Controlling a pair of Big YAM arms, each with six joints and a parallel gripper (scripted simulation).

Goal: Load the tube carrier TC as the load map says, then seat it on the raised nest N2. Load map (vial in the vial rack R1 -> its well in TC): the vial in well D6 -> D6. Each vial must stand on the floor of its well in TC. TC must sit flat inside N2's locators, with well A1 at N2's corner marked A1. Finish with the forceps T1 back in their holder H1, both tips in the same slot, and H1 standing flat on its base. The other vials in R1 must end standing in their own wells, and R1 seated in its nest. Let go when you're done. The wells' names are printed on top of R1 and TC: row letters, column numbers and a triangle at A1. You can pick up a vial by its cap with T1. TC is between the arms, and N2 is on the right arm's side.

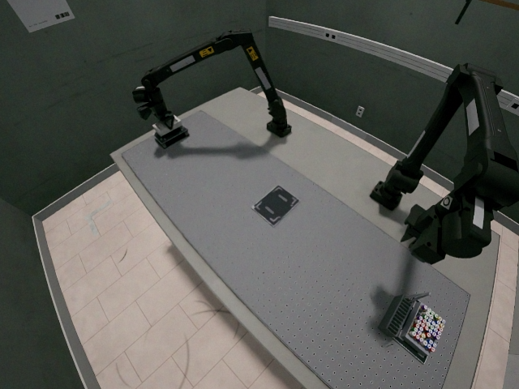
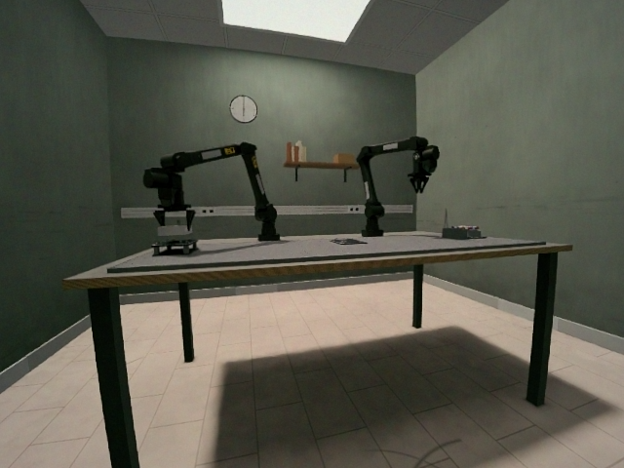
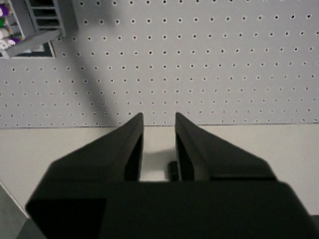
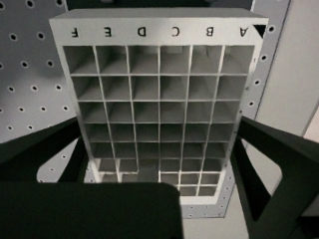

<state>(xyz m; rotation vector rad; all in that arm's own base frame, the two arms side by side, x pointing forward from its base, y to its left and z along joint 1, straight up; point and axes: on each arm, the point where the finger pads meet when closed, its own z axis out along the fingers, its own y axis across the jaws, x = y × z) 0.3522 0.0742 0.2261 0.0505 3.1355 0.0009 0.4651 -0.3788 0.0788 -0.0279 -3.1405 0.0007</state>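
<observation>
Right now the black nest is 50 mm below my right hand. From my right hand the other things lie so: tube carrier: right at my right hand; then slotted holder: 50 mm behind, 1260 mm to the left, 70 mm below.
</observation>
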